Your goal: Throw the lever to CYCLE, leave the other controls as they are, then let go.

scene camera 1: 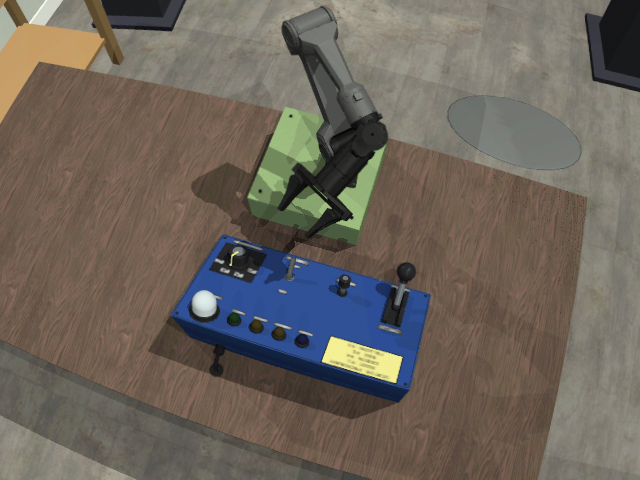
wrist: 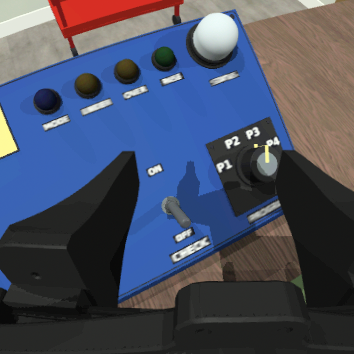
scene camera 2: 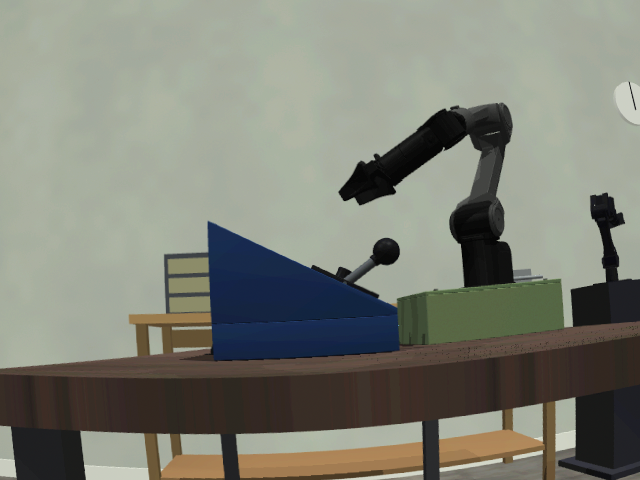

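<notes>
The lever, a grey rod with a black ball knob (scene camera 1: 405,271) (scene camera 2: 386,251), stands in a black slot plate at the right end of the blue panel (scene camera 1: 320,310) (scene camera 2: 289,304) (wrist: 115,135) in scene camera 1. It leans toward the panel's arm-side edge. The labels at both ends of its slot are too blurred to read. The lever does not show in the wrist view. My gripper (scene camera 1: 294,223) (scene camera 2: 349,198) (wrist: 207,166) is open and empty, in the air above the arm-side edge of the panel, well to the left of the lever in scene camera 1, touching no control.
A toggle switch (scene camera 1: 291,269) (wrist: 177,212) leans to OFF. A program dial (scene camera 1: 238,255) (wrist: 265,164) points near P3 and P4. A small black knob (scene camera 1: 343,282) stands between toggle and lever. A white dome (scene camera 1: 204,303) (wrist: 215,37) and several dark lamps line the far side. The arm stands on a green block (scene camera 1: 273,149) (scene camera 2: 480,315).
</notes>
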